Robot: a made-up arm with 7 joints.
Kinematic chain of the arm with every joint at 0, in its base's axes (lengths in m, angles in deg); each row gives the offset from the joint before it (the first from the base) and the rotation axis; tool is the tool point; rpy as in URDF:
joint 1: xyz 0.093 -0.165 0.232 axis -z
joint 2: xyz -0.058 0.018 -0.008 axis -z
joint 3: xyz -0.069 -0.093 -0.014 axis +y
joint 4: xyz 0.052 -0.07 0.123 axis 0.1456 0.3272 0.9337
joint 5: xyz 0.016 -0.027 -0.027 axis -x
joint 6: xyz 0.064 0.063 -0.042 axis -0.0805 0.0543 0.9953
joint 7: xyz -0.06 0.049 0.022 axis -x
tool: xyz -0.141 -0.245 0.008 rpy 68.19 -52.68 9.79
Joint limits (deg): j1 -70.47..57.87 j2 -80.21..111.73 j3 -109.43..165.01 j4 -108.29..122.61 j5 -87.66..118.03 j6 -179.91..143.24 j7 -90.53..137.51
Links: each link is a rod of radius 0.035 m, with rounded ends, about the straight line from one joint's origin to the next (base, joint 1, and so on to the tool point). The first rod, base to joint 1, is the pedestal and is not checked.
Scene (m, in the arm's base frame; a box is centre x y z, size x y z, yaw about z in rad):
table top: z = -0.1
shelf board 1: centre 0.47 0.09 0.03 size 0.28 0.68 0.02 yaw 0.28
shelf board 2: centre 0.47 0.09 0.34 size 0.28 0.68 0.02 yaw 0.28
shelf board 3: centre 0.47 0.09 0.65 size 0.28 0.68 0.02 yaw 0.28
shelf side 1: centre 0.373 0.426 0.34 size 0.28 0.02 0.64 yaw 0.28
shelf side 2: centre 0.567 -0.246 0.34 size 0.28 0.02 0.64 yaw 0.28
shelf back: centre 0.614 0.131 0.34 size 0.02 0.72 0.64 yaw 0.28
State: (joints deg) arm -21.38 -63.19 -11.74 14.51 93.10 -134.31 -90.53
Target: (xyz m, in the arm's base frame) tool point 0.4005 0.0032 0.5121
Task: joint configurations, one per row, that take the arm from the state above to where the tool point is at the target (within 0.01 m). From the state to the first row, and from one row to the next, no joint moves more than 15 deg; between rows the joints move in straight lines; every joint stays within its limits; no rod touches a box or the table.
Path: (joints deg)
1: -22.07 -57.21 -23.56 24.33 80.76 -135.50 -85.77
2: -22.75 -51.23 -35.38 34.16 68.42 -136.68 -81.01
3: -23.44 -45.25 -47.19 43.98 56.08 -137.87 -76.25
4: -19.78 -42.98 -52.76 48.09 68.97 -144.83 -79.39
5: -16.12 -40.72 -58.32 52.21 81.86 -151.79 -82.53
6: -12.47 -38.46 -63.88 56.32 94.75 -158.75 -85.67
7: -14.84 -45.56 -56.34 43.90 99.80 -156.56 -87.29
8: -17.22 -52.66 -48.80 31.47 104.85 -154.38 -88.91
9: -19.59 -59.75 -41.26 19.05 109.90 -152.19 -90.53

